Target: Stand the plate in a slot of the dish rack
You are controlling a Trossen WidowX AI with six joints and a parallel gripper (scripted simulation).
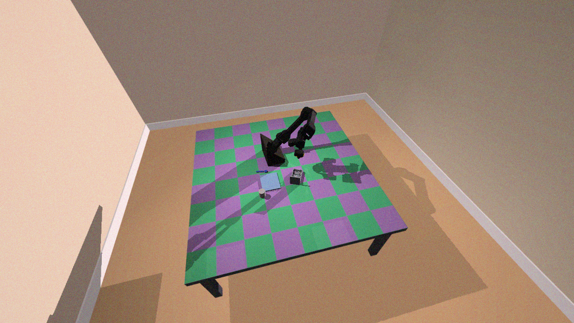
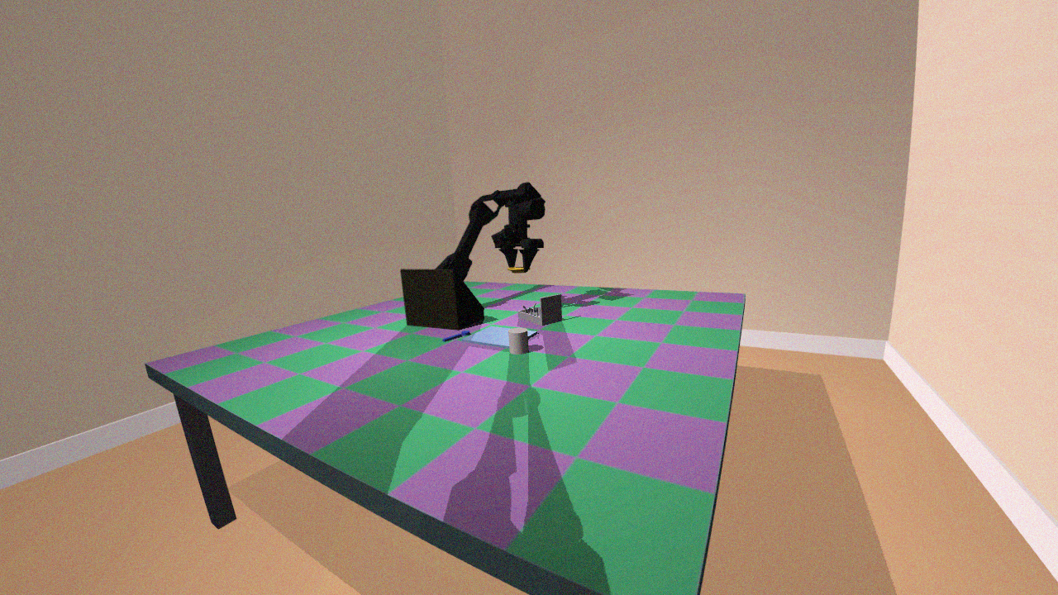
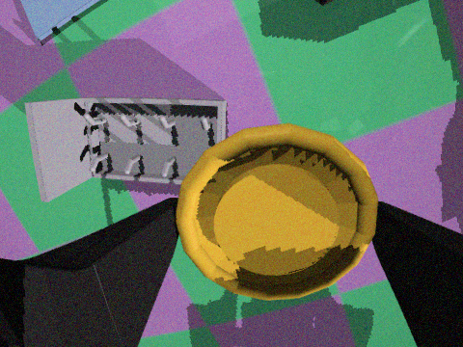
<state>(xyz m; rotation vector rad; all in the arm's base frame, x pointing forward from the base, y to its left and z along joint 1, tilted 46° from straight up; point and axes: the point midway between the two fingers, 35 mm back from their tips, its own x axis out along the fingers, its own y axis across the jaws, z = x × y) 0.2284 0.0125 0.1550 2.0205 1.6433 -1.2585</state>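
My gripper tip is 11 cm above the grey dish rack, 9 cm short of it and 5 cm to the left of it. The rest, counted from my gripper tip: yellow plate 1 cm above; then blue spoon 27 cm to the right, 13 cm below, 5 cm behind; then light blue mat 24 cm to the right, 14 cm below, 6 cm ahead.
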